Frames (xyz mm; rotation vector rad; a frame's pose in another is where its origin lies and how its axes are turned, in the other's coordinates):
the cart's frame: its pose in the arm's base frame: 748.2 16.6 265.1 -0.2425 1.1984 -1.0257
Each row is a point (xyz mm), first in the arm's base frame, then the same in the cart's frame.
Working: the arm's base frame: its pose in the cart's frame: 186.2 -231.0 -736.4 0.2425 -1.1984 1.0257

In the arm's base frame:
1: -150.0 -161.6 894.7
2: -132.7 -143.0 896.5
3: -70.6 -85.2 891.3
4: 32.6 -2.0 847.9
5: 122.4 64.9 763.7
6: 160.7 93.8 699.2
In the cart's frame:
1: -272.9 -977.7 -452.3
2: -288.3 -959.5 -443.2
3: -328.9 -891.5 -412.3
4: -364.0 -763.2 -370.3
5: -360.1 -624.6 -350.4
6: -340.2 -546.8 -353.4

